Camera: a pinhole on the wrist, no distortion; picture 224 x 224 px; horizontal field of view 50.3 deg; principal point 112.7 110.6 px. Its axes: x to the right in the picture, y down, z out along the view. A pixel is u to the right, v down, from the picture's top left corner.
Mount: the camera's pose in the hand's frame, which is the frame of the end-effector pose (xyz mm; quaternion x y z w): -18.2 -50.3 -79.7 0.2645 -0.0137 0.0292 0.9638
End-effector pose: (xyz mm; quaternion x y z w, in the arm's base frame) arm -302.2 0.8 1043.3 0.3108 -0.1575 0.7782 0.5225
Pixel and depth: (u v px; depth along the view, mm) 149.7 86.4 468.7
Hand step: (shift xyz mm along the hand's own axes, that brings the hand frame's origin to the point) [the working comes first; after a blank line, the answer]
In the camera's frame: 72.7 -47.5 468.7

52.2 -326.9 302.1
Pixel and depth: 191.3 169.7 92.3
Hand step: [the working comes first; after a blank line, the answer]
In the camera's frame: 30.4 22.9 92.3

9.7 -76.3 12.6
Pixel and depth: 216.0 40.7 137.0
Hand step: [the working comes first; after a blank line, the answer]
In the camera's frame: 59.3 -40.1 137.0

42.1 -151.8 20.1
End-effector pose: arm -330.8 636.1 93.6 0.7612 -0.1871 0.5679 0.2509
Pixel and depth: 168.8 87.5 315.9
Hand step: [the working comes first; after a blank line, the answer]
In the camera's frame: 74.3 -30.6 315.9

54.4 -234.2 179.4
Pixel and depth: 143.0 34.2 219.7
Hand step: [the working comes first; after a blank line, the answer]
In the camera's frame: 27.9 -70.4 219.7

11.7 -221.5 74.5
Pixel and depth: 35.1 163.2 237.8
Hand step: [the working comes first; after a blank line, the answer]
In the camera's frame: -77.4 52.4 237.8

-101.3 -130.5 148.2
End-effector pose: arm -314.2 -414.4 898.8 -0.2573 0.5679 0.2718 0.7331
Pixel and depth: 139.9 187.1 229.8
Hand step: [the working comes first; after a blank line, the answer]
In the camera's frame: 26.2 73.7 229.8

0.7 -103.1 156.5
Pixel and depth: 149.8 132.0 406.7
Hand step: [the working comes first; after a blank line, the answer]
In the camera's frame: 63.3 36.5 406.7

38.1 -223.6 291.2
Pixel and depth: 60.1 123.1 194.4
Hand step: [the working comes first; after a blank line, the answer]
In the camera's frame: -42.9 10.2 194.4

-63.8 -142.9 90.8
